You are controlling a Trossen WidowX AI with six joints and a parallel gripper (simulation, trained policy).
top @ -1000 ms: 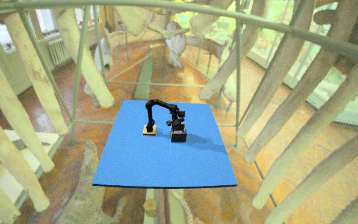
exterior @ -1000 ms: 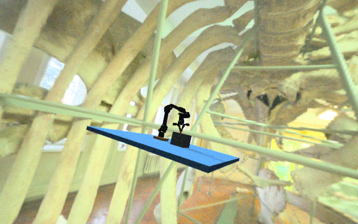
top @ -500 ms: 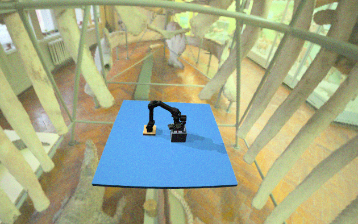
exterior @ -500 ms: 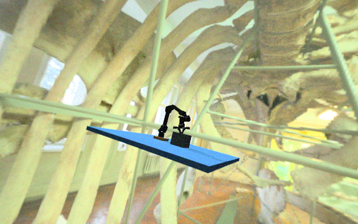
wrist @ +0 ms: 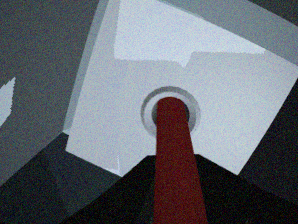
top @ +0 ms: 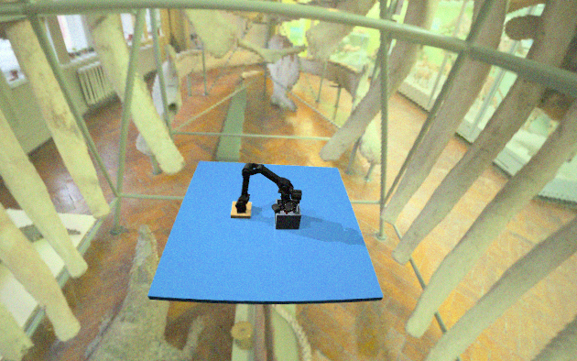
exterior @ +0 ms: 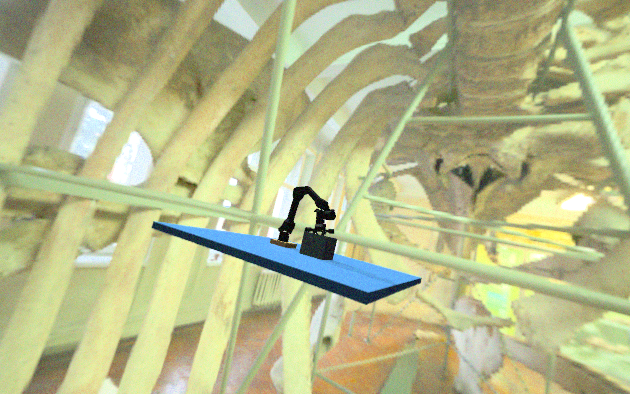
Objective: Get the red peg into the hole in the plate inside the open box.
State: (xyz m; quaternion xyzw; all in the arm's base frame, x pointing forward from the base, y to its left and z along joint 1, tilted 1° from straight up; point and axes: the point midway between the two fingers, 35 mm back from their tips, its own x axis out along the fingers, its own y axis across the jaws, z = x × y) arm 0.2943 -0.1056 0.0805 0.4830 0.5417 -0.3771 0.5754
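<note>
The red peg lies 10 mm to the right of my gripper tip. The rest, counted from my gripper tip: light grey plate (30 mm below, 10 mm to the right, 10 mm ahead).
</note>
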